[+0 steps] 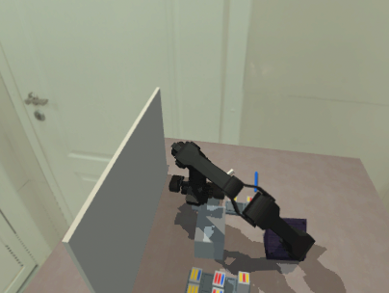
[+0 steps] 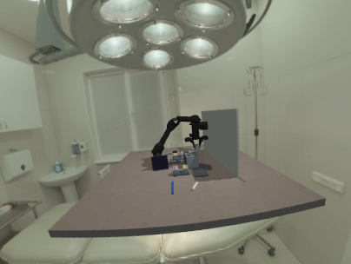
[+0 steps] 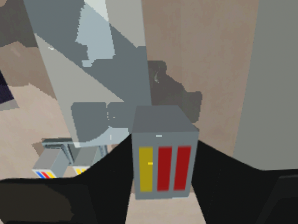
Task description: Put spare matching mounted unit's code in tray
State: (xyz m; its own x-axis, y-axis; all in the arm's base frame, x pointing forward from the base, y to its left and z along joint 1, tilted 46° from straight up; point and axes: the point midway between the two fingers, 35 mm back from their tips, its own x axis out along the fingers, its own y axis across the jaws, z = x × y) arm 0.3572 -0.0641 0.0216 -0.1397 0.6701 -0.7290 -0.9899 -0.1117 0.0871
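The grey tray is 15 cm to the right of my gripper tip, 14 cm below it and 1 cm behind it. Also, from my gripper tip: grey holder: 15 cm behind, 14 cm below, 13 cm to the right; then tall grey panel: 18 cm ahead, 8 cm above, 7 cm to the left; then mounted grey unit: 9 cm below, 6 cm behind, 5 cm to the left.
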